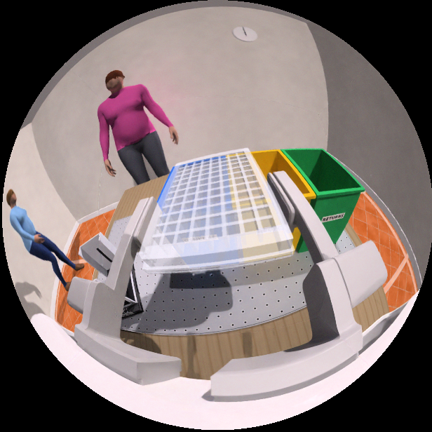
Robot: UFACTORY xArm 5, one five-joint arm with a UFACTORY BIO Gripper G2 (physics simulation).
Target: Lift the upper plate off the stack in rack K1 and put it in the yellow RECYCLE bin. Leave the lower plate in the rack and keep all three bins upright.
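My gripper [215,207] is shut on the clear gridded upper plate [210,215], with a finger on each side. The plate is held up roughly level, above the perforated deck. The yellow bin [272,161] stands beyond and below the plate, partly seen through it and partly behind the right finger. The blue bin [165,189] shows mostly through the plate, with a thin strip at its left edge. The green RETURNS bin [327,232] stands upright at the right. Rack K1 [93,247] is at the left, partly behind the left finger; the lower plate cannot be made out clearly.
The perforated grey deck [265,292] lies below, with a dark shadow on it. The wooden table edge [225,345] runs along the near side. One person in pink [127,120] stands beyond the table, and one in light blue [24,225] stands at the far left.
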